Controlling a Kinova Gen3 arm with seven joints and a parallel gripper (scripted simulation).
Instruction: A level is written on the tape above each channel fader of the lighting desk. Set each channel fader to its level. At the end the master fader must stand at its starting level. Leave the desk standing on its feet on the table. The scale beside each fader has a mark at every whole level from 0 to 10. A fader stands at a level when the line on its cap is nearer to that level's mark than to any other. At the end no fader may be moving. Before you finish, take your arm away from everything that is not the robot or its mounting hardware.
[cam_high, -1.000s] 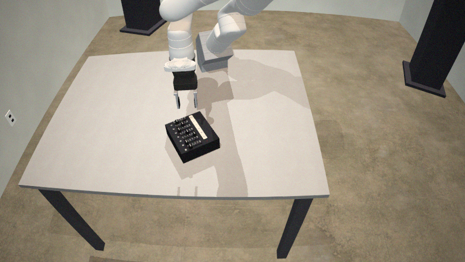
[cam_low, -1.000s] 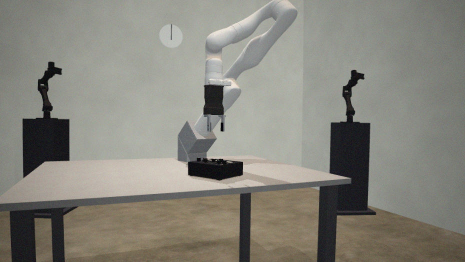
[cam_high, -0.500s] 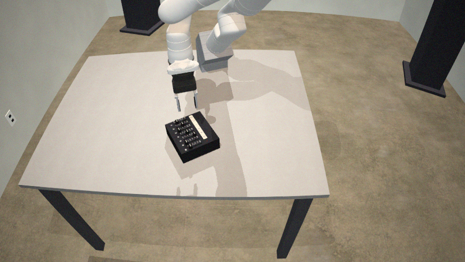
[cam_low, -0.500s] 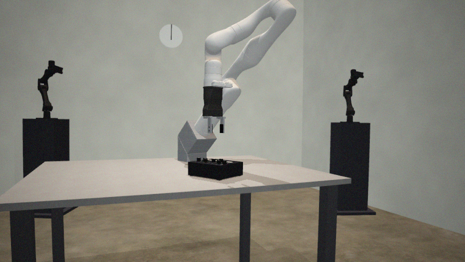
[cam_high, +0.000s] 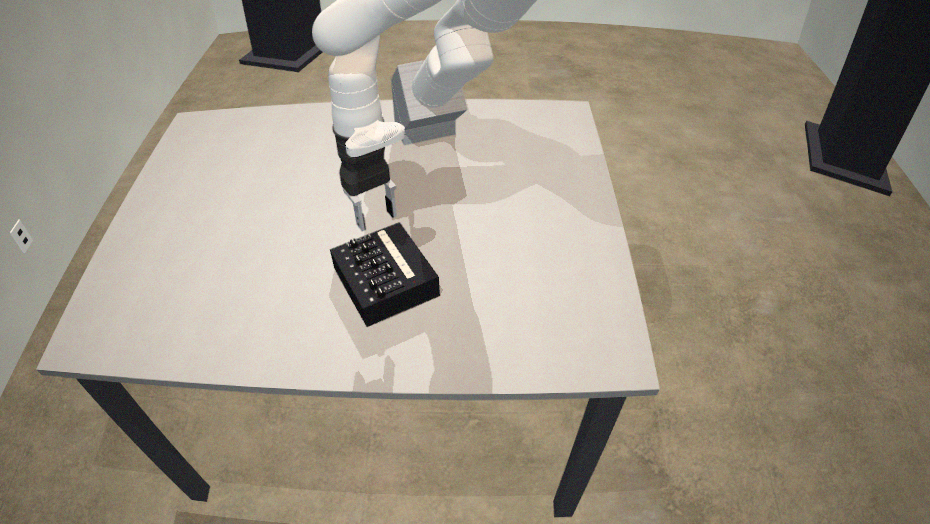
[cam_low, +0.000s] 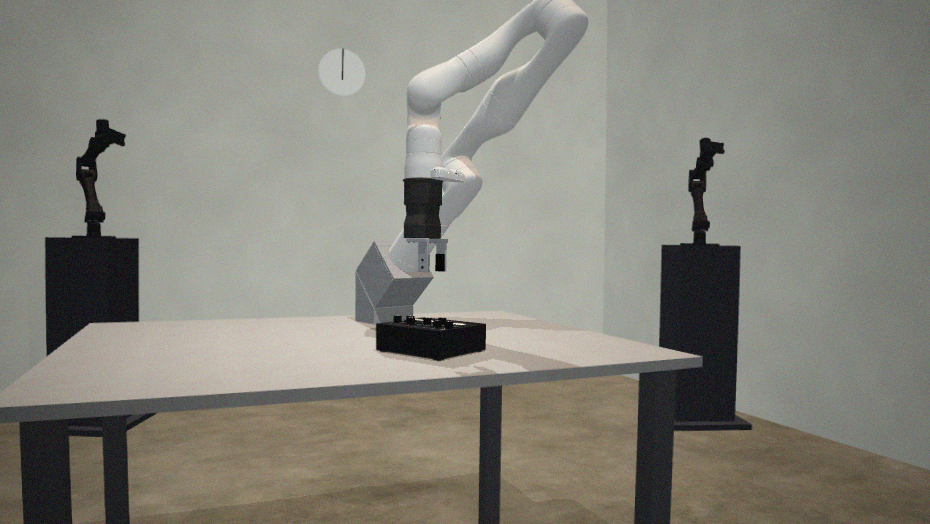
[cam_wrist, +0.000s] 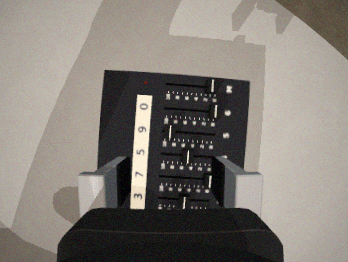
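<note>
My hand is 110 mm above the channel 2 cap, 40 mm to the left of it and 10 mm past it. Round my hand: master cap (110 mm below, 70 mm ahead, 30 mm to the left); then channel 6 cap (110 mm below, 60 mm ahead, 10 mm to the left); then channel 1 cap (110 mm below, 70 mm to the right, 20 mm behind).
</note>
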